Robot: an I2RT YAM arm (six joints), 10 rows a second.
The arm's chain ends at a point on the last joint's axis. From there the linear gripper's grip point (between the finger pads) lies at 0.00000 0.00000 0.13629 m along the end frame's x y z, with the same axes.
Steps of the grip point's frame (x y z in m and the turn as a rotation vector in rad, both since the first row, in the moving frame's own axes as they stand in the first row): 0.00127 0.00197 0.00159 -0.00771 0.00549 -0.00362; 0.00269 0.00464 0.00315 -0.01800 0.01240 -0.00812; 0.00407 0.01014 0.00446 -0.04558 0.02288 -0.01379; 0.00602 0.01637 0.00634 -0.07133 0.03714 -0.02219; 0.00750 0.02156 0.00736 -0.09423 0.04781 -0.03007; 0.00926 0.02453 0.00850 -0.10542 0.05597 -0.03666; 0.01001 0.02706 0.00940 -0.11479 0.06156 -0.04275; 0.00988 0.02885 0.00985 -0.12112 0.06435 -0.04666
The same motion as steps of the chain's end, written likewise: 0.00052 0.00092 0.00160 -0.00771 0.00549 -0.00362; 0.00099 0.00219 0.00318 -0.01800 0.01240 -0.00812; 0.00091 0.00395 0.00464 -0.04558 0.02288 -0.01379; 0.00086 0.00672 0.00678 -0.07133 0.03714 -0.02219; 0.00080 0.00884 0.00812 -0.09423 0.04781 -0.03007; 0.00139 0.01034 0.00947 -0.10542 0.05597 -0.03666; 0.00131 0.01164 0.01055 -0.11479 0.06156 -0.04275; 0.00076 0.01260 0.01113 -0.12112 0.06435 -0.04666
